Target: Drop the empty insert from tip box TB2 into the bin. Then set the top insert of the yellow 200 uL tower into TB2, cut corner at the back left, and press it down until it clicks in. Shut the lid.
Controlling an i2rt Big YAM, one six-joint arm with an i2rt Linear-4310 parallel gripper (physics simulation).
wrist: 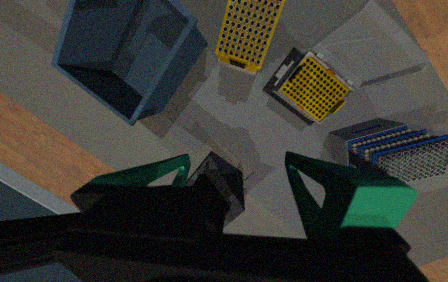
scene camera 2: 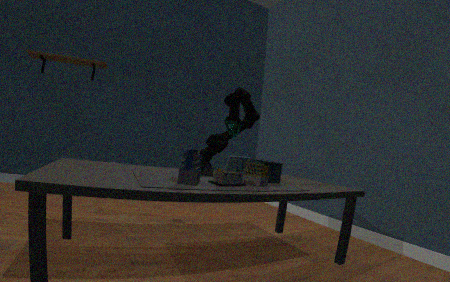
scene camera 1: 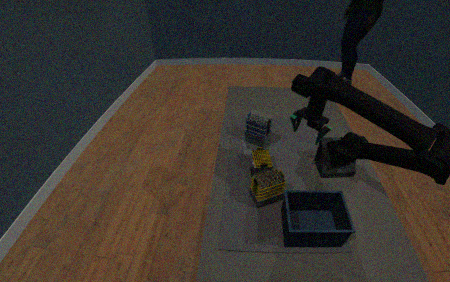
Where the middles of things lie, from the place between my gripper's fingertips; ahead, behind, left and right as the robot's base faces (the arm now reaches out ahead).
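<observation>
I find the blue bin (scene camera 1: 310, 218) 1 cm ahead of my hand, 24 cm to the left of it and 18 cm below it. The blue insert tower (scene camera 1: 258, 126) is 11 cm ahead of my hand, 30 cm to the right of it and 17 cm below it, whereas the clear lid (wrist: 365, 49) is 11 cm to the right of my hand, 20 cm ahead of it and 14 cm below it.
</observation>
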